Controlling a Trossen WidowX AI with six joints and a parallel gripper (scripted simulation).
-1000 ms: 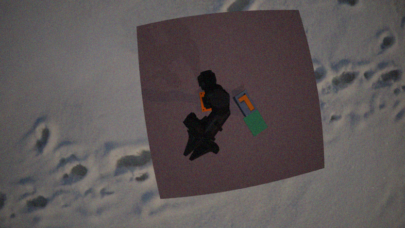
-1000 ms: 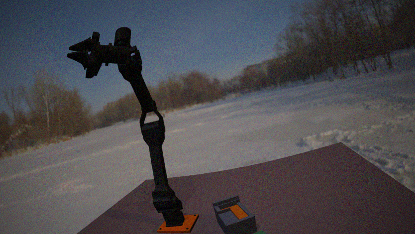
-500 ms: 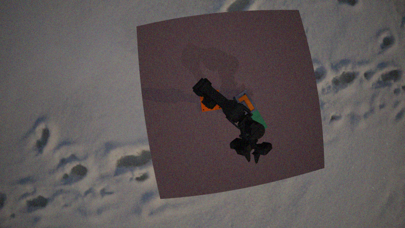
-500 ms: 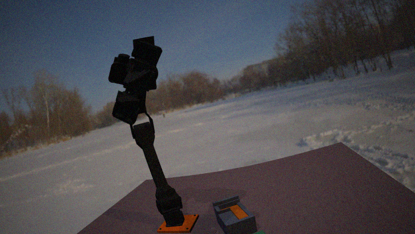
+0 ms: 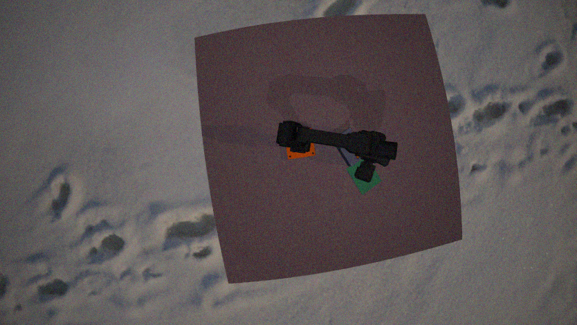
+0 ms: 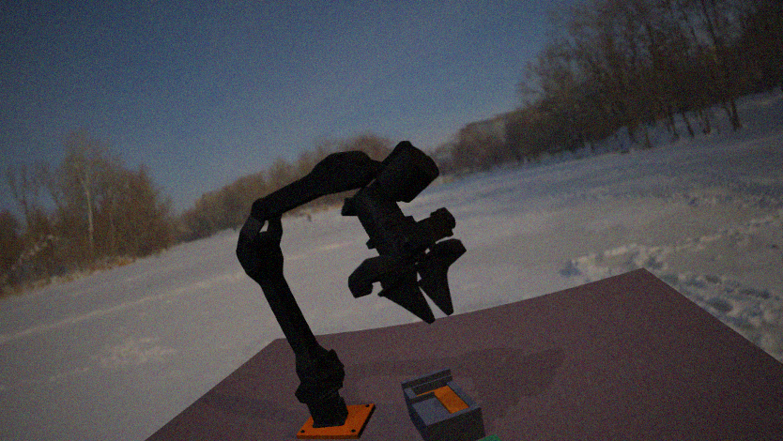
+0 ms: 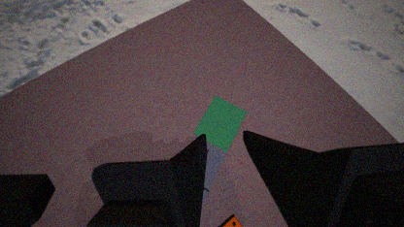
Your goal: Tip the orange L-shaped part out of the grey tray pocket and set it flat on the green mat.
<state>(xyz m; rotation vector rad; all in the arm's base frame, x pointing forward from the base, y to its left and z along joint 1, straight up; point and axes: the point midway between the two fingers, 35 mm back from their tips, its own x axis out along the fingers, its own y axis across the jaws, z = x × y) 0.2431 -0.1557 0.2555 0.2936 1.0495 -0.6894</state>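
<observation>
Right now my gripper tip is 3 cm past the orange L-shaped part, 9 cm to the right of it and 19 cm above it. Also, from my gripper tip: green mat (1 cm ahead, 7 cm to the right, 25 cm below).
</observation>
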